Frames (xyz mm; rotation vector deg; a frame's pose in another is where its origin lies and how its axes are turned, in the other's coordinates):
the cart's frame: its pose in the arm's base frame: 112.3 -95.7 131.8 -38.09 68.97 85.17
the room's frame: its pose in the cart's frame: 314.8 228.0 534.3 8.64 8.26 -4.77
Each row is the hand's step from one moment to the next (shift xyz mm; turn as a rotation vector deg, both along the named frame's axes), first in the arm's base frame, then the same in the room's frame.
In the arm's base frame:
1: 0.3 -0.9 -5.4 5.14 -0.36 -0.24
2: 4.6 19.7 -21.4 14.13 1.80 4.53
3: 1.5 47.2 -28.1 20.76 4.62 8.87
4: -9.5 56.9 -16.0 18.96 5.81 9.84
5: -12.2 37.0 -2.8 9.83 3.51 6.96
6: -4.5 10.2 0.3 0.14 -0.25 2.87
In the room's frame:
1: 4.8 -2.1 -1.6 -1.09 -4.92 1.12
2: 23.6 -5.9 16.6 -7.25 -11.33 6.52
3: 37.0 1.5 40.6 -12.28 -15.53 11.79
4: 30.5 17.6 48.4 -12.49 -13.29 12.54
5: 14.1 19.2 30.9 -8.11 -6.23 7.26
6: 3.2 6.7 8.4 -2.80 0.65 0.26

